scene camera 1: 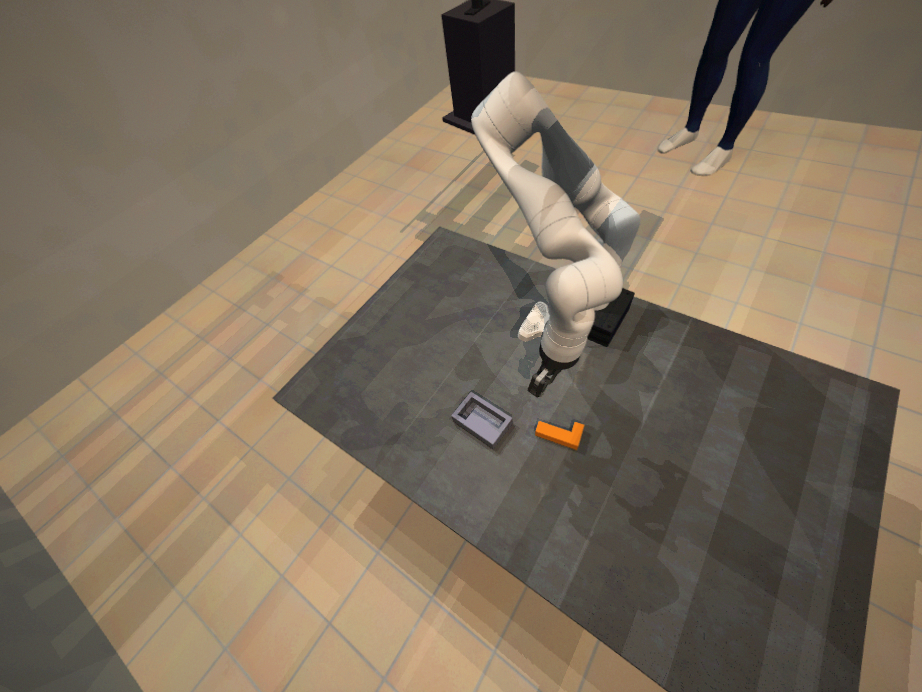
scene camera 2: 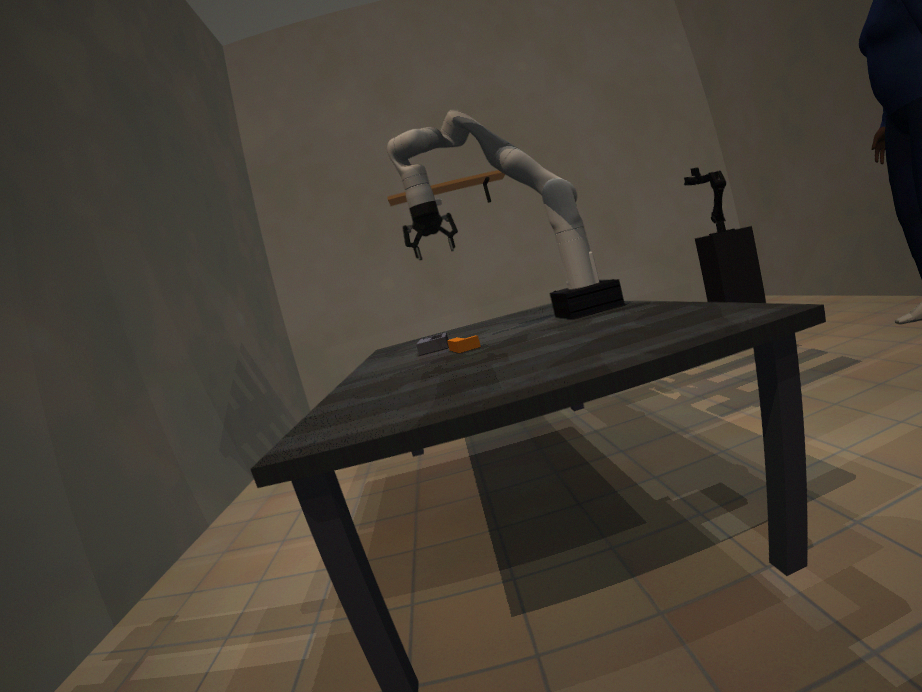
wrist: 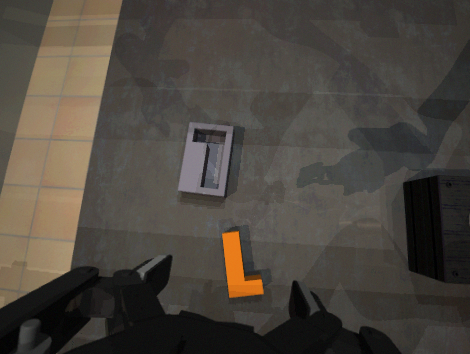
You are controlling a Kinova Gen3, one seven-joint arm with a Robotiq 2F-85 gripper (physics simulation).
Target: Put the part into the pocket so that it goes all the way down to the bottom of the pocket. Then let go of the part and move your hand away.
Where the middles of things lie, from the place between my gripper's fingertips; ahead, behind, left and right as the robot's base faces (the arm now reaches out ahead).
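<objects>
There's an orange part (scene camera 1: 566, 438) 25 cm below my hand, 2 cm behind it and 4 cm to the left of it. You'd also find the grey block with pocket (scene camera 1: 486, 422), which is 25 cm below my hand, 10 cm ahead of it and 13 cm to the right of it. Going by their middles, the orange part is the nearest to my hand of the things named here.
</objects>
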